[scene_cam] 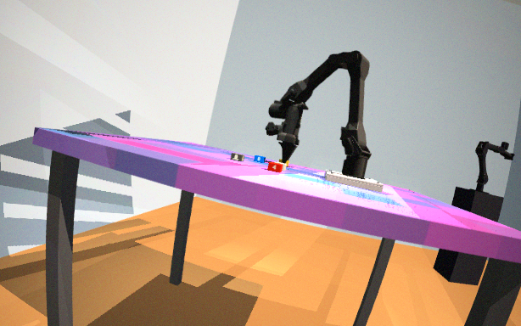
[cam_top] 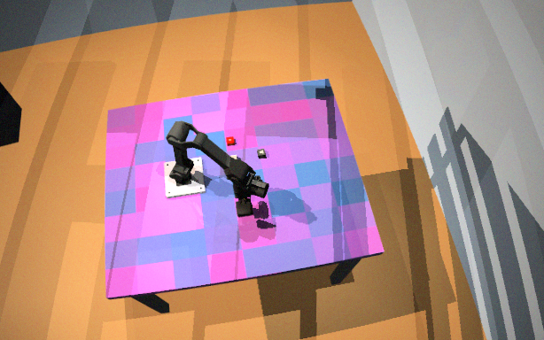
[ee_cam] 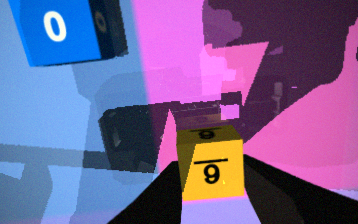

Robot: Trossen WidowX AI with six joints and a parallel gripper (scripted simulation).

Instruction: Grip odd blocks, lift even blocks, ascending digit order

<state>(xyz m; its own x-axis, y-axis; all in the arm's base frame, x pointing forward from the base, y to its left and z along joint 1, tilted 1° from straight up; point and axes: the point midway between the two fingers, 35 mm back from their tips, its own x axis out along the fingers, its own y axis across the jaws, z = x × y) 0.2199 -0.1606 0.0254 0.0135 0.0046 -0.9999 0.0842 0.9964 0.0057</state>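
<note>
Right now my gripper tip is right at the yellow block. Also, from my gripper tip: blue block 8 cm ahead, 5 cm to the left; then cream block 1 cm ahead, 20 cm to the left; then dark block 13 cm ahead, 20 cm to the left.
</note>
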